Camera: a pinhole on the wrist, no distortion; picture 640 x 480 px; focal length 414.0 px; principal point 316.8 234.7 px. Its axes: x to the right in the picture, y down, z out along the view. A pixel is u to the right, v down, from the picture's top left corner.
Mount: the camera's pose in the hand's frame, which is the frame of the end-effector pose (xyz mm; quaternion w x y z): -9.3 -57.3 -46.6 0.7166 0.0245 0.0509 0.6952
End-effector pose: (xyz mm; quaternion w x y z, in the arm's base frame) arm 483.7 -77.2 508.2 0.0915 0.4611 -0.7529 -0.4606
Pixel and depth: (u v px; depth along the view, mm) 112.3 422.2 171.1
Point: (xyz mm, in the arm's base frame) 528.3 39.8 349.4
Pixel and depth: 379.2 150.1 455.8
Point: 172.4 62.0 268.8
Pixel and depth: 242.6 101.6 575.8
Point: 155.5 29.8 42.8
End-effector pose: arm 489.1 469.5 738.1 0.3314 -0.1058 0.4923 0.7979
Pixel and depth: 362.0 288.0 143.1
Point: 536.1 558.1 766.0
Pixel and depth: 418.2 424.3 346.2
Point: 606.3 668.2 986.5
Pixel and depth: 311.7 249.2 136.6
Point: 537.0 562.4 743.5
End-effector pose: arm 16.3 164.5 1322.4 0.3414 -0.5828 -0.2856 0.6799
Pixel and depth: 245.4 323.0 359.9
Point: -283.3 191.4 1484.0
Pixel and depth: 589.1 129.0 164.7
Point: -102.7 174.5 1264.1
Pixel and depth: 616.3 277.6 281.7
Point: -229.7 69.8 1236.2
